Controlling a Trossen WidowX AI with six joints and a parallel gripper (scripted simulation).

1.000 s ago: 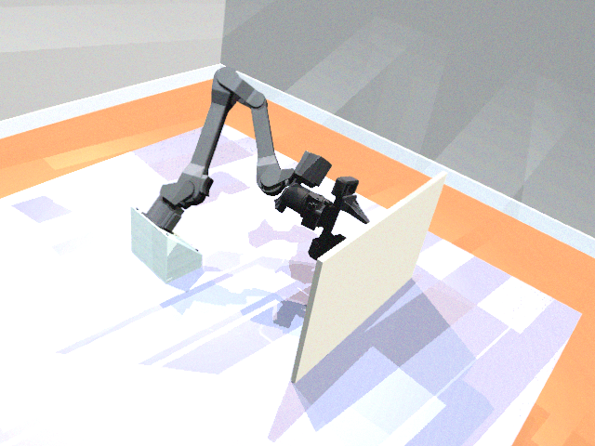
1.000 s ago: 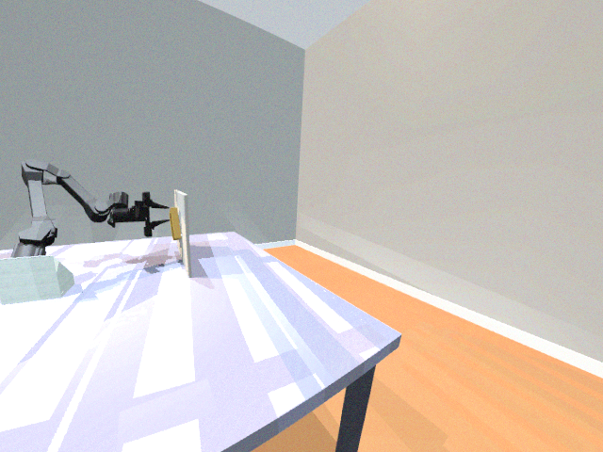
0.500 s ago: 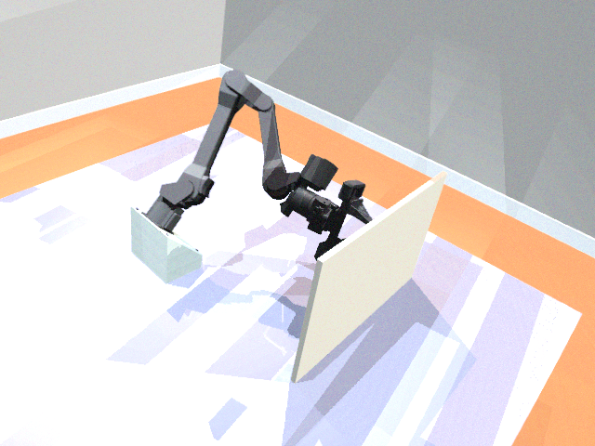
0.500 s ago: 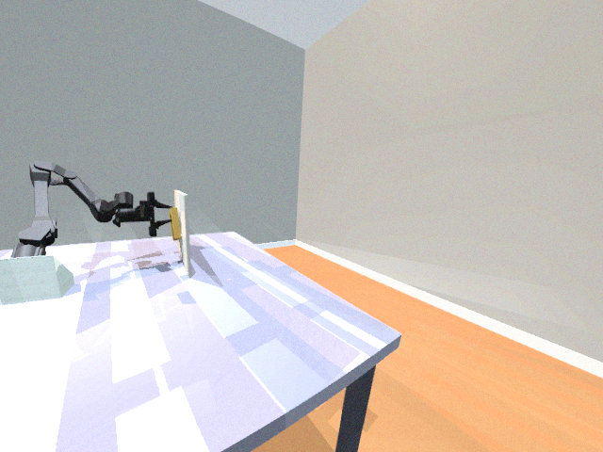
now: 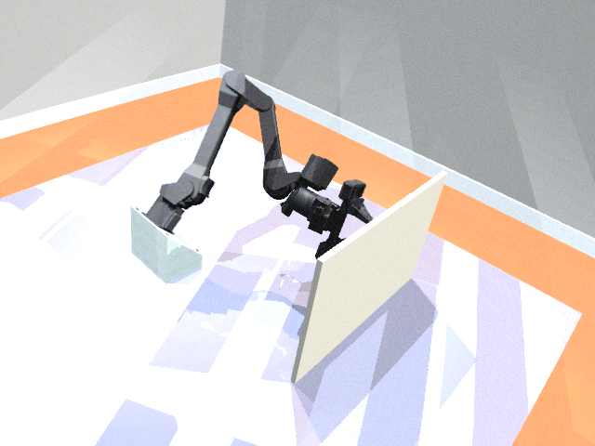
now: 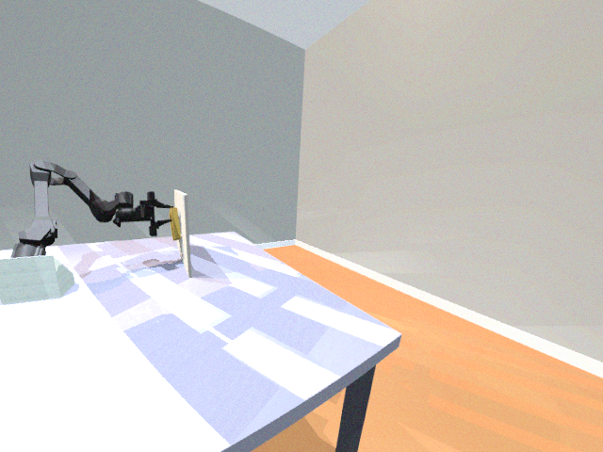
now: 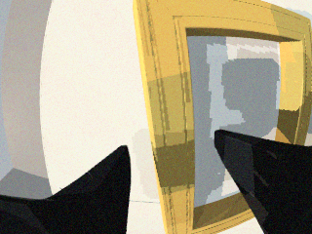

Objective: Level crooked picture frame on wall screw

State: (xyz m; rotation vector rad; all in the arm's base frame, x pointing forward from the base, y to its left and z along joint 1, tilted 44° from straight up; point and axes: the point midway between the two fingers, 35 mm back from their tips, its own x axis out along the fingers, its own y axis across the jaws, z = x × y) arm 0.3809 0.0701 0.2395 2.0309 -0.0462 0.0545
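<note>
My gripper tip is now 10 mm short of the picture frame, 10 mm to the left of it and 50 mm above it. Also, from my gripper tip: cream wall panel (20 mm ahead, 10 mm to the right, 60 mm below).
</note>
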